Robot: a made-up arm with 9 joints. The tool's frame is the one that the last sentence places. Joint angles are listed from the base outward.
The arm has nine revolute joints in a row. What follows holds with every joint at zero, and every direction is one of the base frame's.
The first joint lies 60 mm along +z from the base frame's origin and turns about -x.
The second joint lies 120 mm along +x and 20 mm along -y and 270 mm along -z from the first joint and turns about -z.
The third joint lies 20 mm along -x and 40 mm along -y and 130 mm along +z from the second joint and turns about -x.
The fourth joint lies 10 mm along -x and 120 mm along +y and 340 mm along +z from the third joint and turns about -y.
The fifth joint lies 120 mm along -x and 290 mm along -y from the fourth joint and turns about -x.
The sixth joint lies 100 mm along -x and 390 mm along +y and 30 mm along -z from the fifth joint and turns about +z.
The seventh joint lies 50 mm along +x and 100 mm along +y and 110 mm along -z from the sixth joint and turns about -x.
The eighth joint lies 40 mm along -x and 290 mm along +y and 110 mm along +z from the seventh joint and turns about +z.
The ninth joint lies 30 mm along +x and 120 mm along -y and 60 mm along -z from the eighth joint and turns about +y.
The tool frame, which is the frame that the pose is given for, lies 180 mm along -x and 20 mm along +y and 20 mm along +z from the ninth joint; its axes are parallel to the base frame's.
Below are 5 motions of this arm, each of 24 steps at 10 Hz.
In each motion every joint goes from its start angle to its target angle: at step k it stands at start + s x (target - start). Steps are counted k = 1, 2, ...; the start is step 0. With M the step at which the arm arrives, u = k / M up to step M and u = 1 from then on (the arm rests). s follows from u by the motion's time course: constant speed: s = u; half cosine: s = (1 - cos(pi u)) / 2; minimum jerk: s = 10 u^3 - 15 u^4 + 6 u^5.
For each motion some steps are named. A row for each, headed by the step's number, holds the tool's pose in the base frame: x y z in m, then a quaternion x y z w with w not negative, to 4 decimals.
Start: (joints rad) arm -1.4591 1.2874 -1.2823 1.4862 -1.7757 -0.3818 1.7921 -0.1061 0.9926
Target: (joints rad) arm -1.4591 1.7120 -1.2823 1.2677 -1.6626 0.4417 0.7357 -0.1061 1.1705
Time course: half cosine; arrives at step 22
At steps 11, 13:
11: -0.2057 0.1890 0.8554 0.6203 -0.1878 -0.7366 0.1934
13: -0.1510 0.2251 0.8820 0.5715 -0.2432 -0.7484 0.2327

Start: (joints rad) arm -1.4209 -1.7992 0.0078 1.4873 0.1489 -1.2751 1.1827 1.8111 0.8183
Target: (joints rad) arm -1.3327 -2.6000 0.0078 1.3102 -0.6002 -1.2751 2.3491 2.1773 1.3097
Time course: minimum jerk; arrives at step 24
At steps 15, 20, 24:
15: -0.3140 -0.0897 0.0562 -0.6636 -0.3742 0.4637 0.4524
20: -0.2491 -0.0183 -0.1416 -0.8335 -0.3307 0.2507 0.3648
24: -0.2299 -0.0087 -0.1691 -0.8515 -0.3239 0.2142 0.3525

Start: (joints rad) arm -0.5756 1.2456 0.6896 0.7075 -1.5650 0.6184 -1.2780 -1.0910 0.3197
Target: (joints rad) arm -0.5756 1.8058 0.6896 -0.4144 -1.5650 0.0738 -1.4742 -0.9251 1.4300
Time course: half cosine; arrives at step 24
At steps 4, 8, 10, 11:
4: -0.1207 0.1629 0.6935 0.8989 0.1633 0.0504 0.4034
8: 0.0147 0.1066 0.7316 0.9549 0.1141 0.0483 0.2698
10: 0.0957 0.0605 0.7361 0.9789 0.0576 0.0542 0.1882
11: 0.1353 0.0340 0.7328 0.9870 0.0207 0.0590 0.1483

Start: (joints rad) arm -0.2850 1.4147 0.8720 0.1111 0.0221 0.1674 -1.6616 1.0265 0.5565
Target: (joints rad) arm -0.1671 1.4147 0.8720 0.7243 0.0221 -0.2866 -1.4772 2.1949 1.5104
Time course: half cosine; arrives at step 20
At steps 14, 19, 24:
14: 0.4218 0.2724 0.1721 -0.3898 0.2336 0.2531 0.8541
19: 0.4129 0.3506 0.1563 -0.5742 0.2842 0.2252 0.7340
24: 0.4124 0.3531 0.1551 -0.5795 0.2854 0.2237 0.7299

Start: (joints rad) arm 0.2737 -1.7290 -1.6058 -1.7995 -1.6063 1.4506 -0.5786 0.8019 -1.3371
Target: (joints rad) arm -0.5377 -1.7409 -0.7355 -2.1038 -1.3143 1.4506 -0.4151 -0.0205 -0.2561
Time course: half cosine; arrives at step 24
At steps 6, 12, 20, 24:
6: 0.7820 0.6187 -0.1384 0.4534 0.4977 -0.6398 0.3706
12: 0.6886 0.5416 0.2454 0.5464 0.7412 -0.2546 0.2953
20: 0.5698 0.3255 0.5411 0.4380 0.8515 0.2082 0.1995
24: 0.5491 0.2886 0.5745 0.4049 0.8534 0.2670 0.1911

